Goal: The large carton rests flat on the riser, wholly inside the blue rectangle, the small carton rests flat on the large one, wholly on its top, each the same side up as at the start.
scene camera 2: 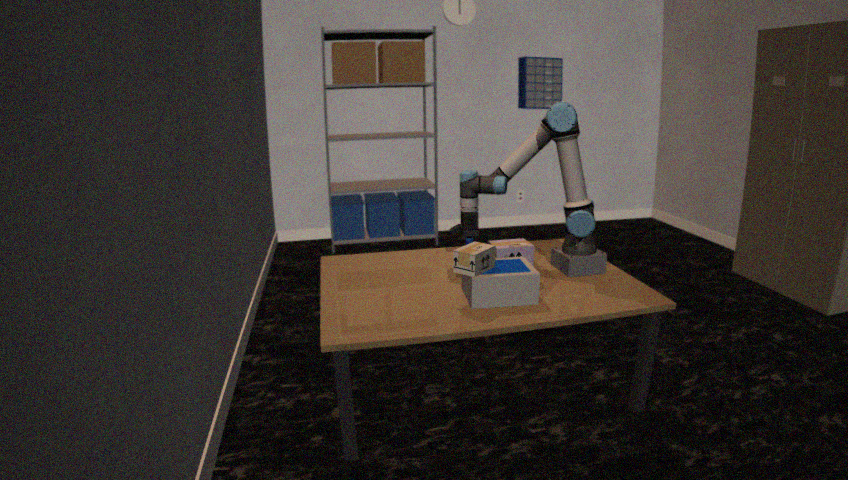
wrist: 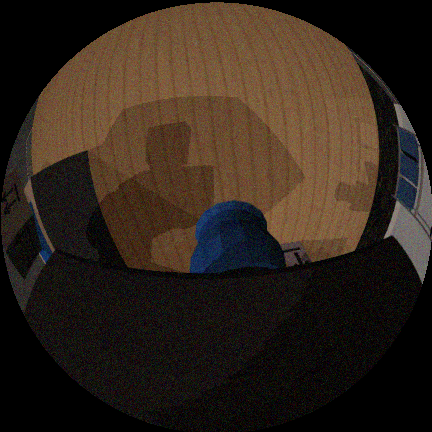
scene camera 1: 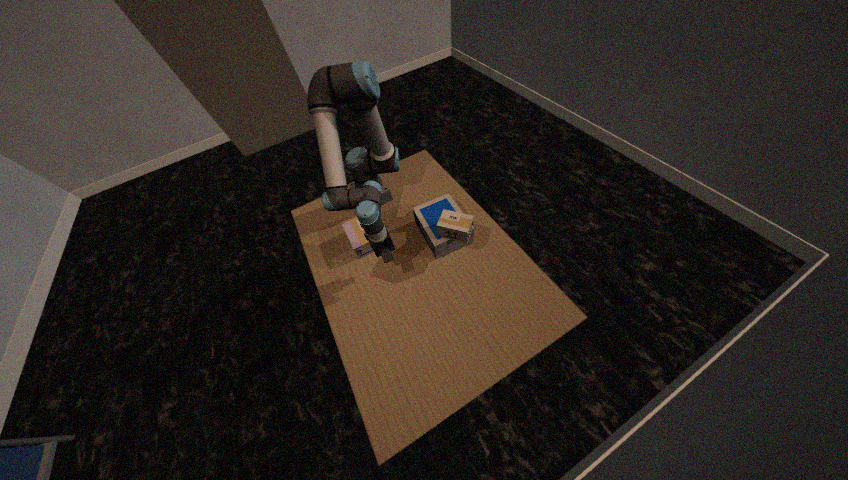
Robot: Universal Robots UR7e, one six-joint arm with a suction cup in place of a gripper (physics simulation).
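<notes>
The large pinkish carton rests flat on the table, partly hidden by the arm in scene camera 1 and by the small carton in scene camera 2. The small white-and-tan carton sits askew across a corner of the grey riser, covering part of the blue rectangle and overhanging the riser's edge. My blue suction cup points down over the table beside the large carton, between it and the riser. Nothing hangs from it.
The wooden table bears the riser, the large carton and the arm's base. The small carton's overhang and the riser stand near my tool. A shelf unit with boxes stands behind the table.
</notes>
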